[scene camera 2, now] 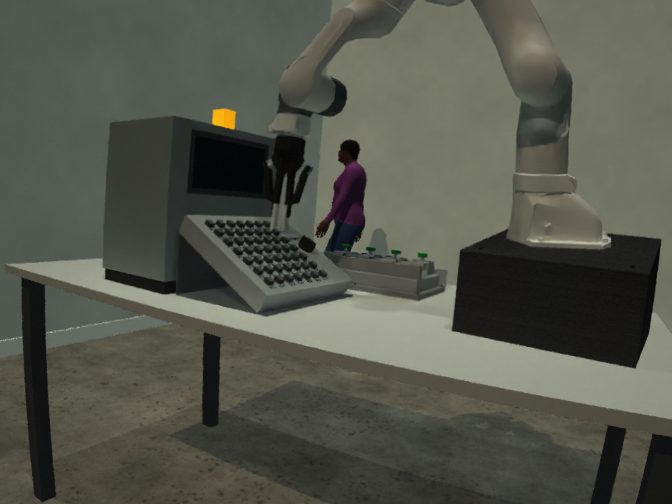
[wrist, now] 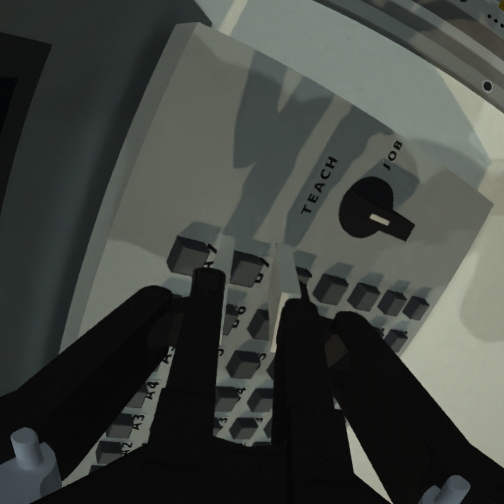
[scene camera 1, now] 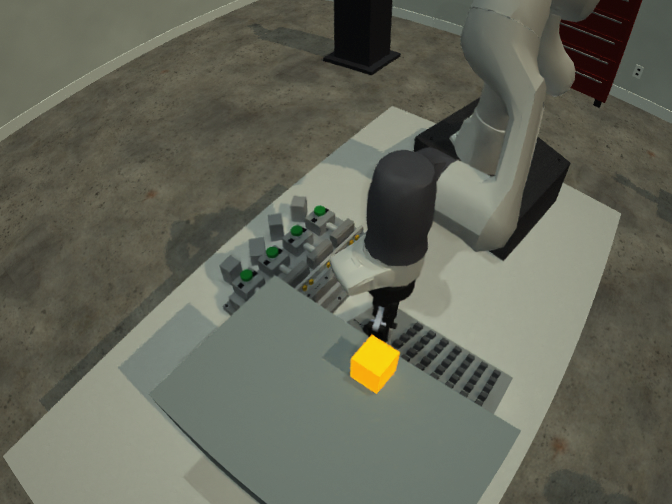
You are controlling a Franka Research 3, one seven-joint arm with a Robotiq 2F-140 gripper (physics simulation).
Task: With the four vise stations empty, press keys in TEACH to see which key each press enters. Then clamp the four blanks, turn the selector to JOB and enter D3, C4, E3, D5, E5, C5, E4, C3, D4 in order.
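The sloped keypad carries rows of dark keys and stands in front of the grey cabinet. My gripper is shut with nothing between the fingers. Its tips are down at the top rows of keys near the panel's left side. The black selector knob sits under the labels TEACH and JOB; I cannot tell which one it marks. Four vise stations with green knobs stand behind the keypad. Grey blanks stand beside them.
A yellow cube sits on top of the cabinet, close to my wrist. The black robot pedestal stands to the right on the table. A person in a purple top stands behind the table.
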